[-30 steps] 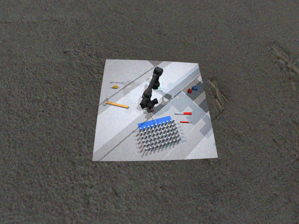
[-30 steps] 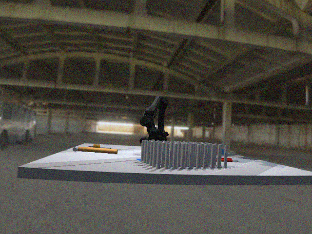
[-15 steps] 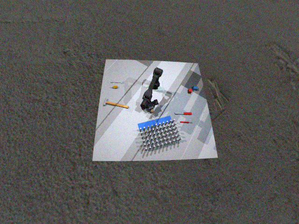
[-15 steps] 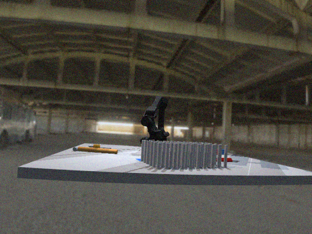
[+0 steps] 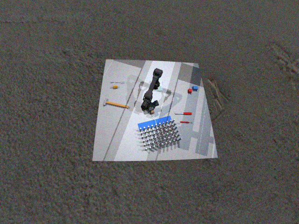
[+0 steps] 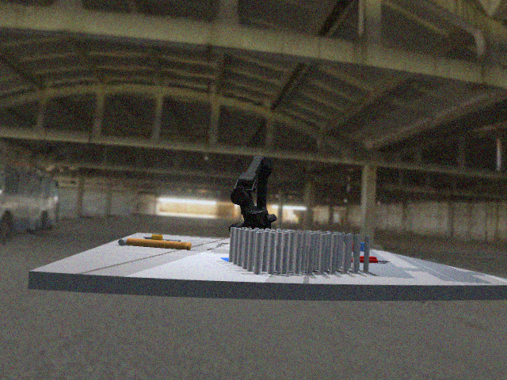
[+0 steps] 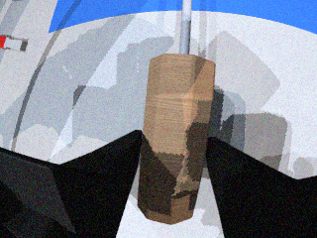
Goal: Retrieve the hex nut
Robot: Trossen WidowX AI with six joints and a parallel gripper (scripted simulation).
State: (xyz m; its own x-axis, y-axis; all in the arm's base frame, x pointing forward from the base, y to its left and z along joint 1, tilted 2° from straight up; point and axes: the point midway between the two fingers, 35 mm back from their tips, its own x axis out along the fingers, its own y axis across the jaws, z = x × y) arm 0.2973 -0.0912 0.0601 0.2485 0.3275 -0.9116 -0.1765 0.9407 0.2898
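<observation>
My gripper tip is 140 mm short of the blue taped strip, 30 mm to the right of it and 40 mm above it. Round my gripper tip: wrench: 420 mm behind, 370 mm to the right, 30 mm below; then hook tool: 100 mm ahead, 20 mm to the left; then small yellow tool: 340 mm behind, 410 mm to the right, 20 mm below.
</observation>
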